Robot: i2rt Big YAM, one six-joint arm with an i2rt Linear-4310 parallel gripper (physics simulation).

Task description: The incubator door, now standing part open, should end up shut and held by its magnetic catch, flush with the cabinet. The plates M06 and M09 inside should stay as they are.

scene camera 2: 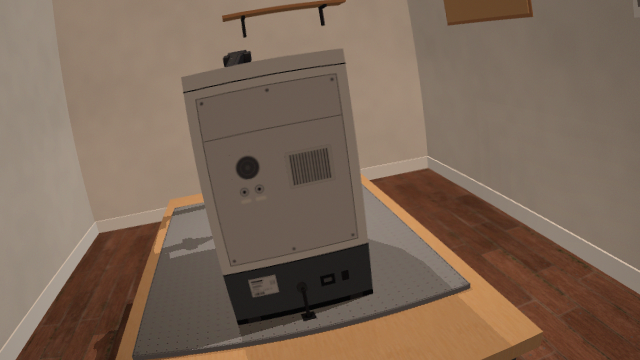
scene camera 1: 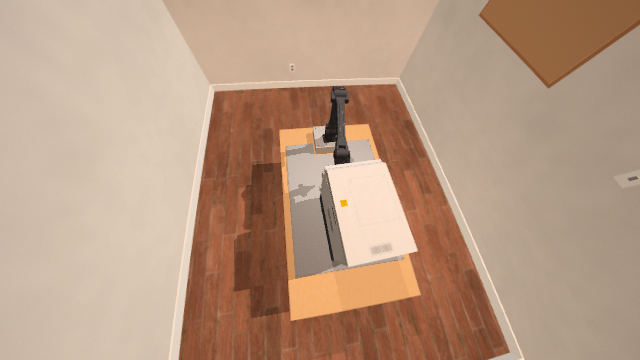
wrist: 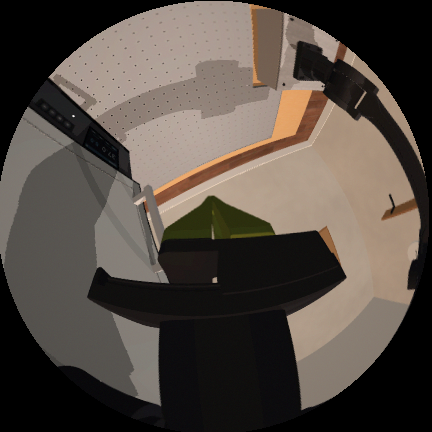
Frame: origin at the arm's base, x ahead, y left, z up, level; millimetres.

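Where they show: gripper, fingertip midpoint: (scene camera 1: 349,160) (wrist: 210,201); arm's base, link origin: (scene camera 1: 329,138) (wrist: 305,60).
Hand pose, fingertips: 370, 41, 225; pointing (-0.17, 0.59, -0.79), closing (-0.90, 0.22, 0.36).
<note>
Things, the pixels of their centre, and the offset from my fingertips, as dx, dy, dz. "spot": a spot on its surface instead. Level surfaces: height alone.
- incubator cabinet, body centre: (scene camera 2: 266,170) (scene camera 1: 353,215) +373, -65, -20
- dark base panel, surface spot: (wrist: 82,127) spot: +147, -67, -233
- perforated grey board, surface height: dz -295
- wooden table, surface height: dz -308
The incubator cabinet (scene camera 1: 375,232) (scene camera 2: 280,215) is a pale box on a dark base. Its door (scene camera 1: 356,164) (wrist: 120,215) lies along the cabinet's front edge in scene camera 1, with no wide gap showing. I cannot tell whether it is fully flush or held by the catch. In the wrist view the door's grey outer face fills the left, with its pale bar handle (wrist: 154,217) at the edge near my fingers. My gripper (wrist: 210,201) is shut and empty, its green fingertips in front of the door; contact is unclear. Plates M06 and M09 are hidden inside.
The dark base panel (wrist: 82,127) with buttons and a display lies below the door. The perforated grey board (scene camera 1: 307,235) (scene camera 2: 175,295) lies on the wooden table (scene camera 1: 320,295) (scene camera 2: 410,325). The arm's mount (scene camera 1: 320,140) stands at the table's far end. A wall shelf (scene camera 2: 285,9) hangs beyond.
</note>
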